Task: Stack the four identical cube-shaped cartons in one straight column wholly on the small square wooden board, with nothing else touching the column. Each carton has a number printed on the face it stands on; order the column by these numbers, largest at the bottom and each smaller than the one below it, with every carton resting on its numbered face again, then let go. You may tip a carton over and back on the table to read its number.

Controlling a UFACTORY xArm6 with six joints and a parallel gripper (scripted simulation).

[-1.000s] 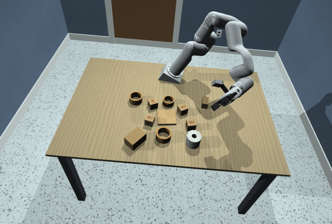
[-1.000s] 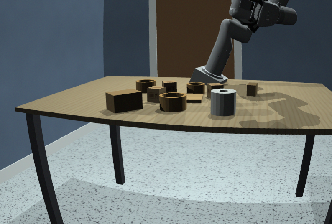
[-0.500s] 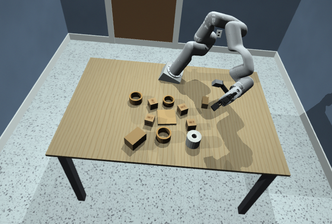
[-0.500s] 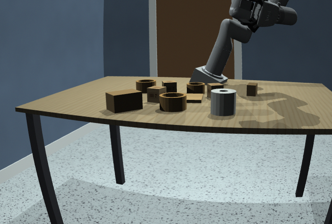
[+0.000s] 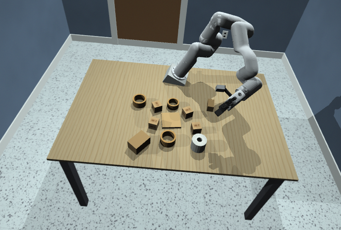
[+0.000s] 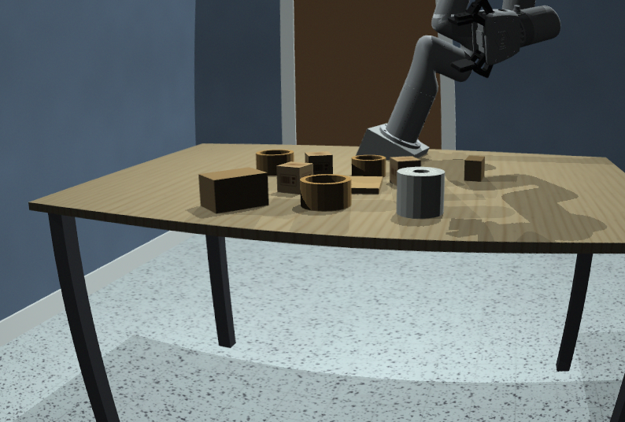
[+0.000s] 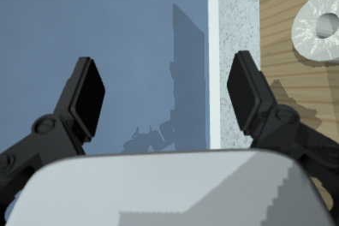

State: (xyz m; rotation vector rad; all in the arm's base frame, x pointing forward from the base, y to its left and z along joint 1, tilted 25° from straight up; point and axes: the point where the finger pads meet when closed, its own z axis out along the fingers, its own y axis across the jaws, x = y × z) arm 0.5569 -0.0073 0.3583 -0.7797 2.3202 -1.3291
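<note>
Right now the small square wooden board is 300 mm below my hand, 220 mm to the right of it and 180 mm behind it. Also, from my hand: larger carton box (420 mm to the right, 270 mm below); then narrower brown box (300 mm behind, 280 mm below, 60 mm to the left); then brown cube carton (310 mm to the right, 280 mm below, 280 mm behind).
</note>
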